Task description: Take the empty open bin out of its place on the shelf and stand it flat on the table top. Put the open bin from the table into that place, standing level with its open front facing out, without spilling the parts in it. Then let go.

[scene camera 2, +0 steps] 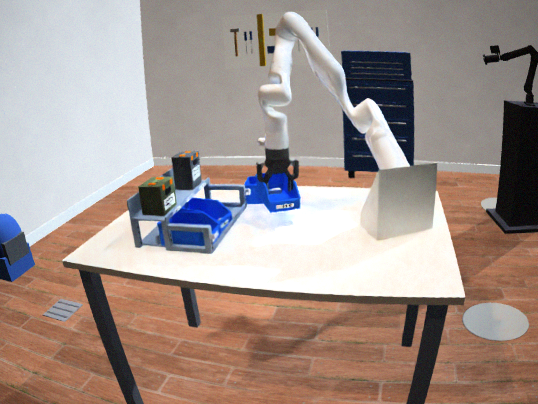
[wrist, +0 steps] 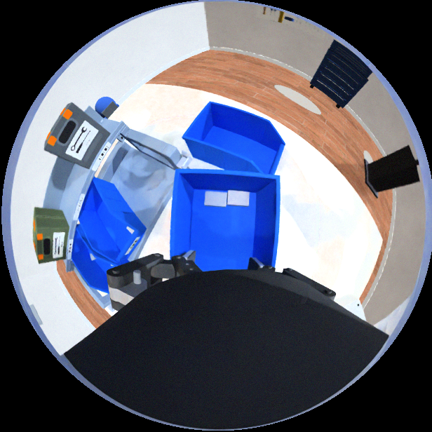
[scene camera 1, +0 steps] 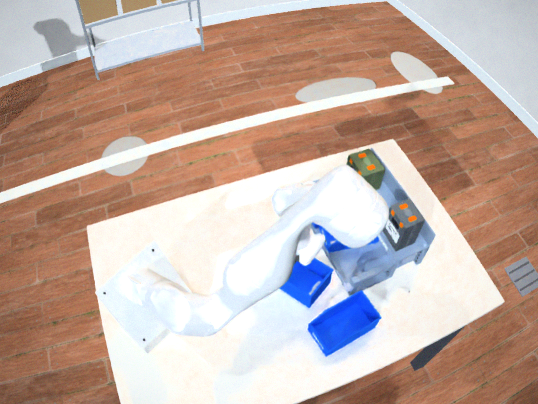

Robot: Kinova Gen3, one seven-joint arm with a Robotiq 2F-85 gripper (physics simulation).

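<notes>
A blue open bin with two white parts inside is held above the table. My gripper has its fingers spread wide inside the bin against its side walls, carrying it; the contact spots are partly hidden. The empty blue bin stands flat on the table beyond the held bin in the wrist view. The grey shelf has a bare place on its lower board, beside the far end frame.
Blue bins sit at the other end of the shelf's lower level. A green toolbox and a dark grey toolbox stand on the upper board. The end frame rises beside the bare place.
</notes>
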